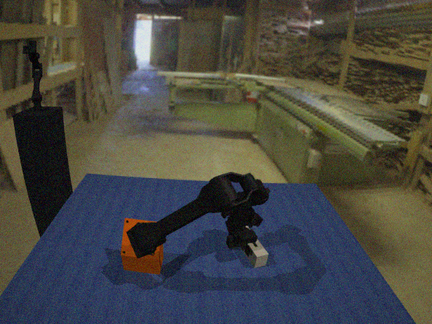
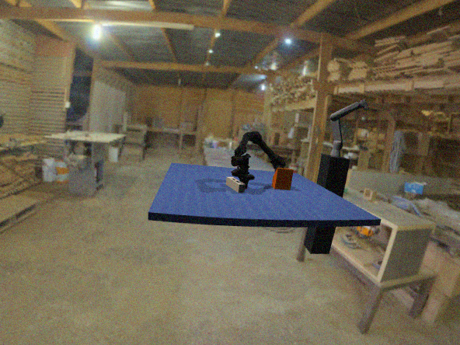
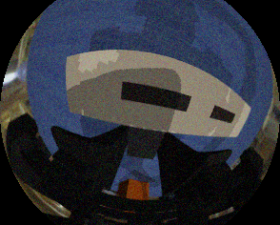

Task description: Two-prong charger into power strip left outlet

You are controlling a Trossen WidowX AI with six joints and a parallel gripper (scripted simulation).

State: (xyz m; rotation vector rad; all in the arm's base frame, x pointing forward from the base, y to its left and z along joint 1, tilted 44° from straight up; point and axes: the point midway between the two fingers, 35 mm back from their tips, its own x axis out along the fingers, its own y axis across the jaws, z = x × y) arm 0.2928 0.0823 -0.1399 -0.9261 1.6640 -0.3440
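My gripper tip is 20 mm short of the black two-prong charger, 10 mm to the right of it and 10 mm below it.
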